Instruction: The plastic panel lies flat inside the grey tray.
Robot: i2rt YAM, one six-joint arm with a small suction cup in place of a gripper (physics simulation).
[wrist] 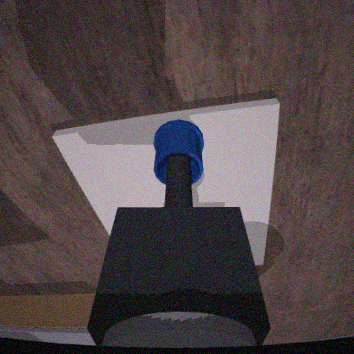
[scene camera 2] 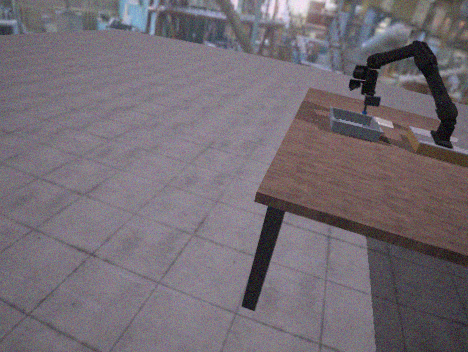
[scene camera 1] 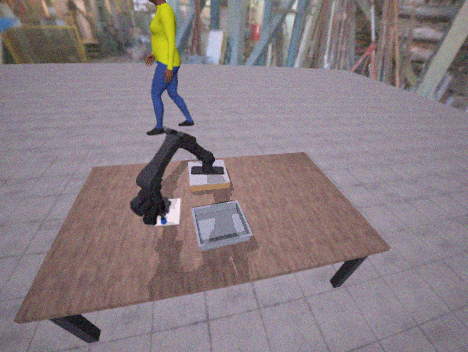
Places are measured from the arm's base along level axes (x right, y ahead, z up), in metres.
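Pixels of known places: hand, tool point: (wrist: 178, 135) (scene camera 1: 164, 222); arm's base, link origin: (scene camera 2: 440, 139) (scene camera 1: 207, 170).
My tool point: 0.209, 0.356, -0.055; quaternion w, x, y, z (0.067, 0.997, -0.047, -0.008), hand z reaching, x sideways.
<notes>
Ahead of a thing's pixels: the offset from my tool point to its top centre, as dx, dy, dz. Level surfaces: height alone.
The white plastic panel @(-0.003, -0.069, +0.010) (scene camera 1: 174, 209) (scene camera 2: 384, 122) (wrist: 239, 158) lies flat on the wooden table @(dz +0.003) (scene camera 1: 302, 209) (scene camera 2: 337, 181), left of the grey tray @(-0.276, +0.040, +0.053) (scene camera 1: 222, 242) (scene camera 2: 351, 129). The tray is empty and open-topped. My blue suction cup (scene camera 1: 163, 221) (scene camera 2: 364, 112) (wrist: 178, 140) points straight down and sits on the panel near one edge; its shadow lies tight against it. The panel rests on the table under the cup. In scene camera 2 the tray's wall hides where the cup meets the panel.
The arm's base stands on a white block with a tan side (scene camera 1: 209, 181) behind the tray. A person in a yellow top (scene camera 1: 163, 45) walks on the floor beyond the table's far left corner.
</notes>
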